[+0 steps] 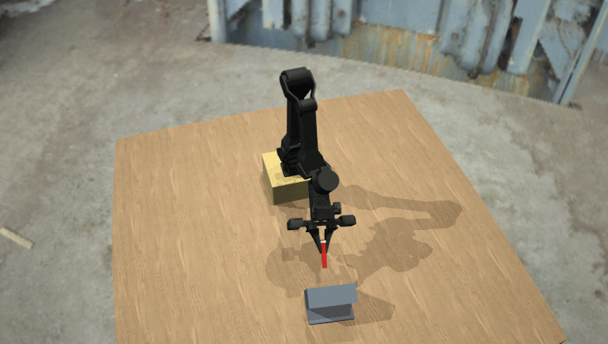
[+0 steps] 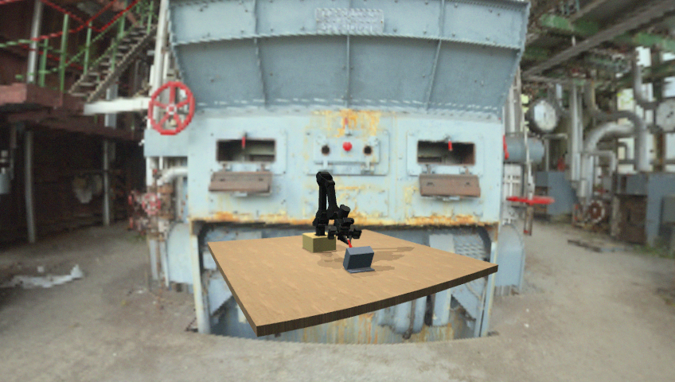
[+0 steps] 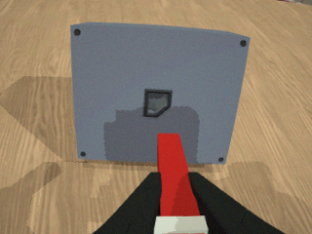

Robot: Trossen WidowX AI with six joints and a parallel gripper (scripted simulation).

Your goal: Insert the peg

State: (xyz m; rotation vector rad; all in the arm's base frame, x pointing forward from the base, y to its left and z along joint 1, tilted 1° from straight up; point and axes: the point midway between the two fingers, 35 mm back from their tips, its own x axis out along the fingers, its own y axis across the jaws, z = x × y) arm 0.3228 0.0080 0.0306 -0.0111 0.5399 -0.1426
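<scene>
The sloped panel is 11 cm ahead of my gripper tip, 1 cm to the right of it and 5 cm below it. Round my gripper tip: red square peg: 1 cm behind, 1 cm above.
</scene>
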